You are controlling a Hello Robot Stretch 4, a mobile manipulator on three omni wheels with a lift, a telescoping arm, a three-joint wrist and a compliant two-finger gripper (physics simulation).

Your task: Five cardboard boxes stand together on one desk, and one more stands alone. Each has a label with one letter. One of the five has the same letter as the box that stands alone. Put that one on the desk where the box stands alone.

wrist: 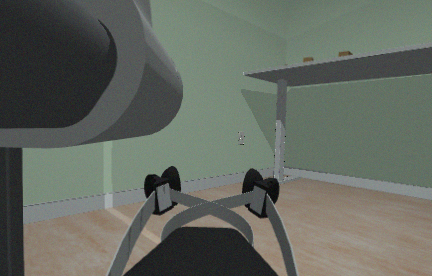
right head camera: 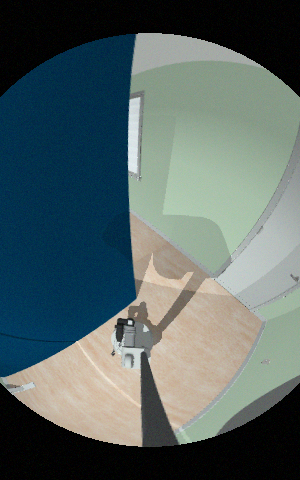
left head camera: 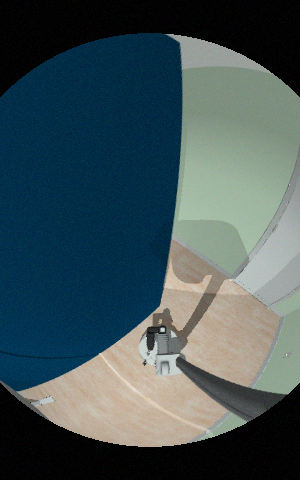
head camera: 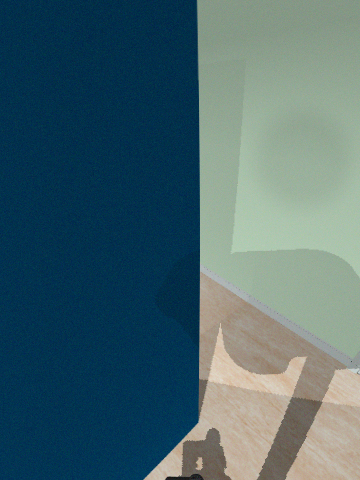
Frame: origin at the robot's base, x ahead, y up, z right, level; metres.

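Seen in the pictures: gripper, between the fingertips: (wrist: 212,183) (right head camera: 117,356) (left head camera: 150,365).
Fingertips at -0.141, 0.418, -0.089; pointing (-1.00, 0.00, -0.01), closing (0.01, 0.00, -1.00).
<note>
Offsets run from my fingertips to a thing's top centre, as dx, dy, dz. Level surfaces: height alone.
My gripper (wrist: 212,183) is open and empty in the wrist view, with its two black fingertips well apart above the floor. Beyond it, at the upper right, a desk {dy +0.480} (wrist: 360,70) is seen from below its top. Parts of two brown cardboard boxes, a left one {-1.631, +0.555, -0.657} (wrist: 308,59) and a right one {-1.457, +0.555, -0.839} (wrist: 345,54), show over its edge. The desk top hides their lower parts, and no letters can be read. I cannot tell which of the two desks this is. No boxes show in the head views.
A large dark blue partition (head camera: 100,225) (left head camera: 85,200) (right head camera: 65,200) stands very close and fills the left of the head views. Its lower corner is near my base (left head camera: 167,357) (right head camera: 132,345). A green wall (head camera: 300,200) and wooden floor {dy -0.445} (head camera: 330,440) lie to its right.
</note>
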